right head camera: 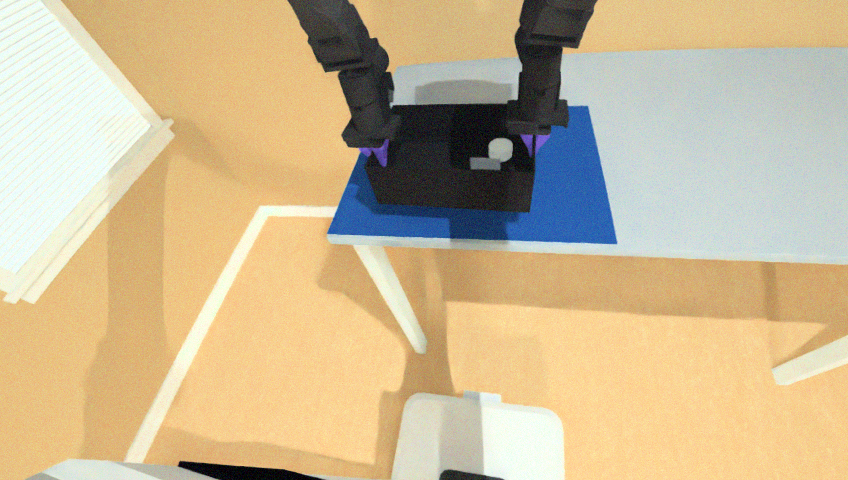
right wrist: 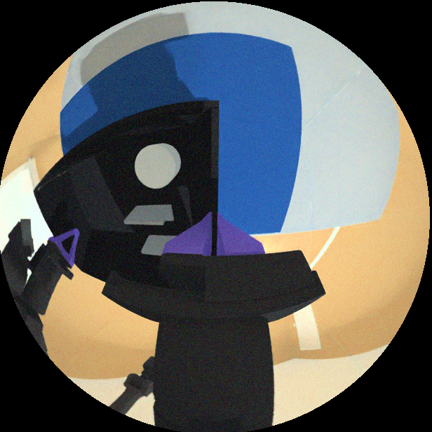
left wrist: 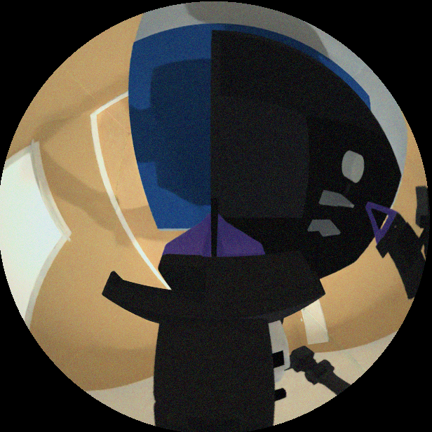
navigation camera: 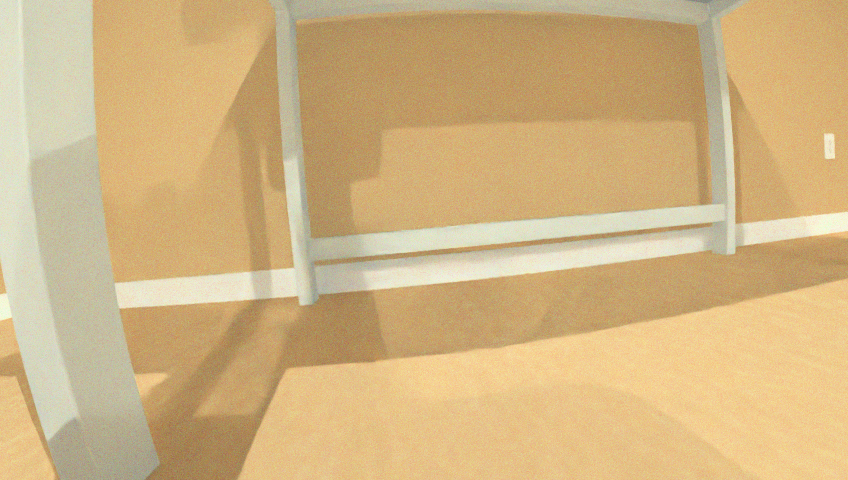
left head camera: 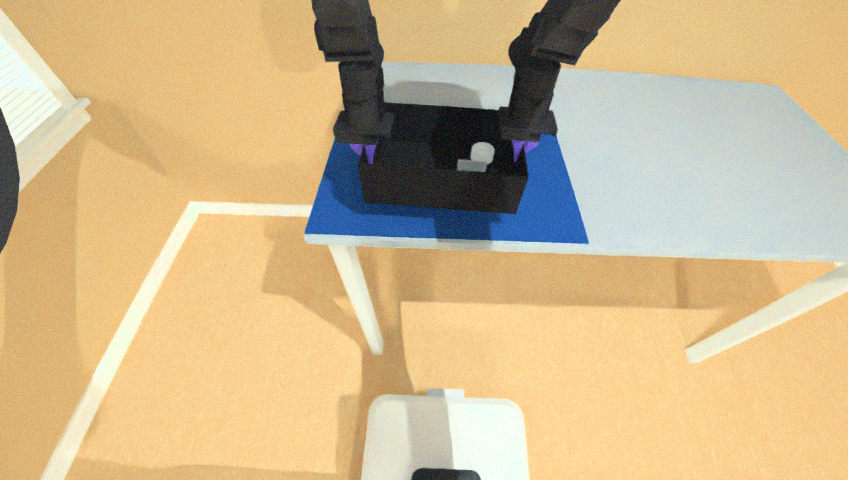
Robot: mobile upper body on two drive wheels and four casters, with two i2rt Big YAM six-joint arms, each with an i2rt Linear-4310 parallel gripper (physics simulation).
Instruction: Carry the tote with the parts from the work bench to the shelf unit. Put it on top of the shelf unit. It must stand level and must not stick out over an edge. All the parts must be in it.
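Places are measured from the left arm's base along level axes (x ahead, y left, z up), in centimetres.
Where they show: left gripper, fingertip midpoint: [right head camera: 383, 166]; right gripper, fingertip midpoint: [right head camera: 532, 155] [left head camera: 516, 159].
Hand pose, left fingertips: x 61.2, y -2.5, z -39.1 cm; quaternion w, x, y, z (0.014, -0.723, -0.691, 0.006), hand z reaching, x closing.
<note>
Things, the pixels of their centre, and the offset from my left fingertips. "pt": a spot on its surface instead. Level surfaces: height alone.
- black tote at the middle of its body: [right head camera: 455, 154] [left head camera: 443, 155] dy -15.0, dx +2.3, dz +0.8 cm
- blue mat at its surface level: dz -10.2 cm
- pale work bench at its surface level: dz -10.4 cm
- grey cylinder at the middle of its body: [right head camera: 500, 149] [left head camera: 482, 153] dy -23.7, dx +7.7, dz -2.8 cm
- flat grey block at the middle of its body: [right head camera: 484, 169] [left head camera: 471, 171] dy -20.7, dx +0.7, dz -1.9 cm
- bench's white leg at a spot on its surface: [left head camera: 357, 295] pt dy +8.1, dx -8.5, dz -43.1 cm
The black tote [left head camera: 443, 176] stands on a blue mat [left head camera: 551, 205] at the near left corner of the pale work bench [left head camera: 613, 157]. Inside it lie a grey cylinder [left head camera: 482, 152] and a flat grey block [left head camera: 472, 166]; the right wrist view shows another grey piece [right wrist: 155, 244]. My left gripper [left head camera: 365, 151] is shut and empty, its purple tips at the tote's left end wall. My right gripper [left head camera: 524, 148] is shut and empty at the right end wall. I cannot tell whether the tote rests on the mat.
The bench's white leg [left head camera: 357, 295] runs down to the orange floor. A white floor line [left head camera: 241, 210] lies left of the bench. My white base [left head camera: 443, 438] is below, short of the bench edge. The navigation view shows the leg [navigation camera: 294, 157] and floor lines [navigation camera: 479, 252].
</note>
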